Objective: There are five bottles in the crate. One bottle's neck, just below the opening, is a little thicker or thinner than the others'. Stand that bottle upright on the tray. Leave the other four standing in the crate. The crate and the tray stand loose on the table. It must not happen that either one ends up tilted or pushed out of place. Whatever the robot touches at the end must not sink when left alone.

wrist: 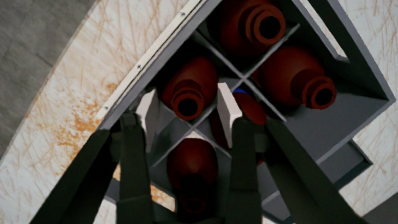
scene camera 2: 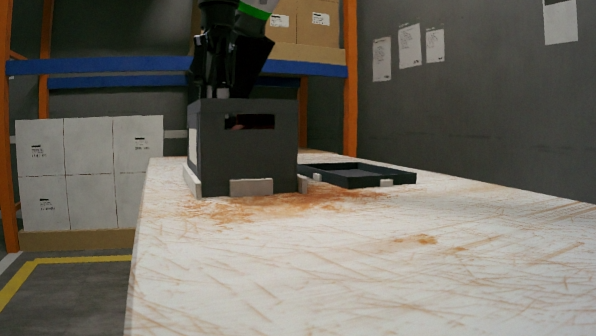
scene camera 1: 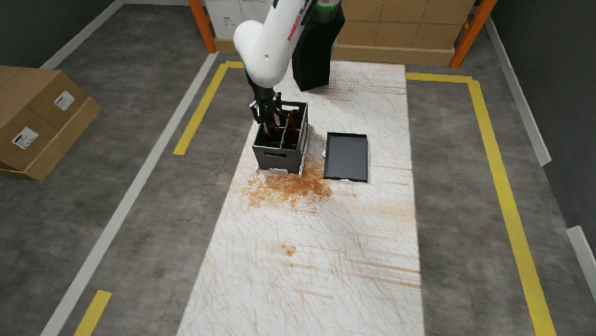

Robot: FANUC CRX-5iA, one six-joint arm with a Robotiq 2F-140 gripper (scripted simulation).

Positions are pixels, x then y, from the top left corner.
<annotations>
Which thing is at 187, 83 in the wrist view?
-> A bottle.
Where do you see a bottle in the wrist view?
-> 242, 95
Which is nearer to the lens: the crate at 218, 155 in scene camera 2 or the tray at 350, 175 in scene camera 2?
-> The crate.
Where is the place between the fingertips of my gripper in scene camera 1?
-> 271, 127
</annotations>
